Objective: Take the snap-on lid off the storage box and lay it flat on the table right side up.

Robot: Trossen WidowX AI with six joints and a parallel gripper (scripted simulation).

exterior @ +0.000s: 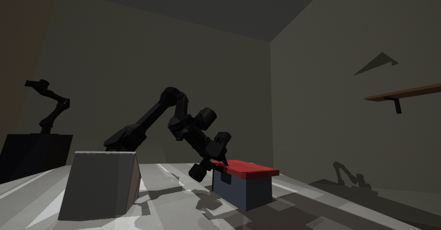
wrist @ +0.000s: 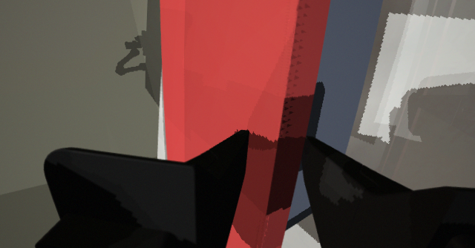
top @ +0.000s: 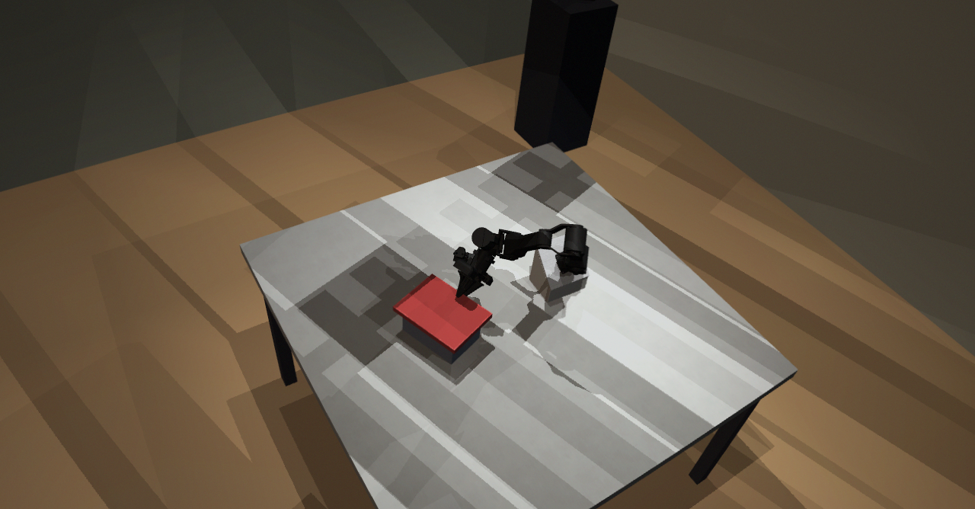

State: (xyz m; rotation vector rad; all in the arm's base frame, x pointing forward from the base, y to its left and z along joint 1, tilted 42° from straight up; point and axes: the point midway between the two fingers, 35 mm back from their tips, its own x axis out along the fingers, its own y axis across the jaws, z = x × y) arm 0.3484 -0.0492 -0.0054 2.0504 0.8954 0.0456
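Now: the red lid 7 cm ahead of my gripper tip and 3 cm to the left of it. Round my gripper tip: storage box (7 cm ahead, 3 cm to the left, 5 cm below).
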